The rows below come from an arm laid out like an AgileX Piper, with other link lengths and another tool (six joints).
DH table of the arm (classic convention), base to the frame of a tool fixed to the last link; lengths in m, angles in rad. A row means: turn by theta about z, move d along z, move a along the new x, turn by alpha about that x. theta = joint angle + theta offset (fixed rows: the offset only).
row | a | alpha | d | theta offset
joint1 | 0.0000 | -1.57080 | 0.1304 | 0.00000
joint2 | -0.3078 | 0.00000 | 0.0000 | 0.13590
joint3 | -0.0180 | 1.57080 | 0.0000 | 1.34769
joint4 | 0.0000 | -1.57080 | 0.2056 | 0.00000
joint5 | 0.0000 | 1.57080 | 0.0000 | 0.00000
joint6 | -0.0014 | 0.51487 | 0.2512 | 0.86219
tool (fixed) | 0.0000 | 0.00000 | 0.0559 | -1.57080
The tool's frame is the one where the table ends.
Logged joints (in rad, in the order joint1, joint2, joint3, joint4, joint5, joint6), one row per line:
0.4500, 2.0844, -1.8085, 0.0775, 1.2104, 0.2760
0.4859, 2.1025, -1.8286, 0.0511, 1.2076, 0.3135
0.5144, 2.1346, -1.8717, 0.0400, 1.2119, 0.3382
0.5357, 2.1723, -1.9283, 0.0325, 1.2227, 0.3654
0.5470, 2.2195, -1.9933, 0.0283, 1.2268, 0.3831
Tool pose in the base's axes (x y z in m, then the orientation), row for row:
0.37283, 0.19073, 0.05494, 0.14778, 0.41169, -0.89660, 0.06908
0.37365, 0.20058, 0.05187, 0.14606, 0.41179, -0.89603, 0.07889
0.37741, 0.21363, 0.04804, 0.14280, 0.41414, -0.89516, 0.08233
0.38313, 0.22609, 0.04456, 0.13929, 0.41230, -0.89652, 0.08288
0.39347, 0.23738, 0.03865, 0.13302, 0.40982, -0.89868, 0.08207
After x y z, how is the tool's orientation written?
As a quaternion, w x y z.
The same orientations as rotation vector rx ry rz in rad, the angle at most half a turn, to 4 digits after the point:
1.1842, -2.5791, 0.1987
1.1857, -2.5799, 0.2271
1.1946, -2.5822, 0.2375
1.1917, -2.5912, 0.2395
1.1887, -2.6066, 0.2380

